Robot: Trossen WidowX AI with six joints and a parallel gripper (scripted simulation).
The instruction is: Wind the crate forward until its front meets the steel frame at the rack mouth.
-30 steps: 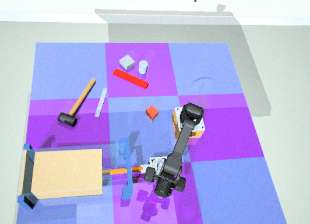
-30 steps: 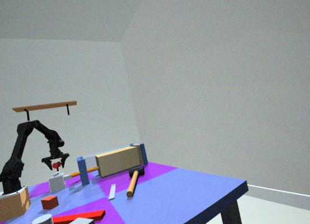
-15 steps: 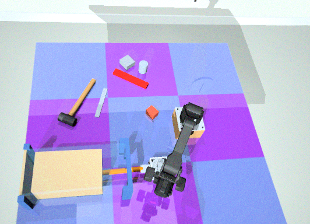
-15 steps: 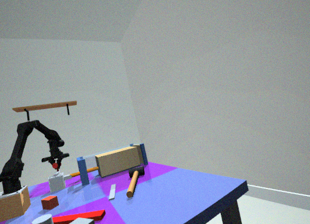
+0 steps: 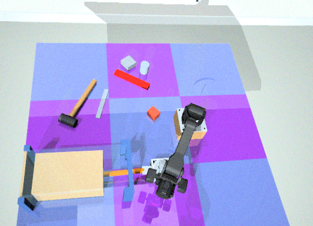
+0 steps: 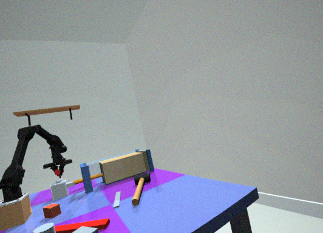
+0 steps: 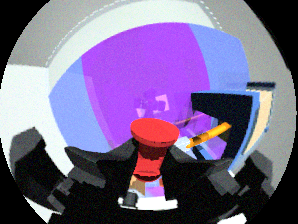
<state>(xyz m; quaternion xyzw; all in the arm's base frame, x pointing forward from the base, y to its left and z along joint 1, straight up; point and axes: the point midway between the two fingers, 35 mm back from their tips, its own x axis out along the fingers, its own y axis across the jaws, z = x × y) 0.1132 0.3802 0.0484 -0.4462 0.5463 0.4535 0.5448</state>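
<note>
My gripper tip is 40 mm to the left of the winch handle, 10 mm short of it and 10 mm above it. Also, from my gripper tip: winch (110 mm to the right, 90 mm below); then grey strip (470 mm to the right, 370 mm ahead, 120 mm below); then red knob (20 mm above).
</note>
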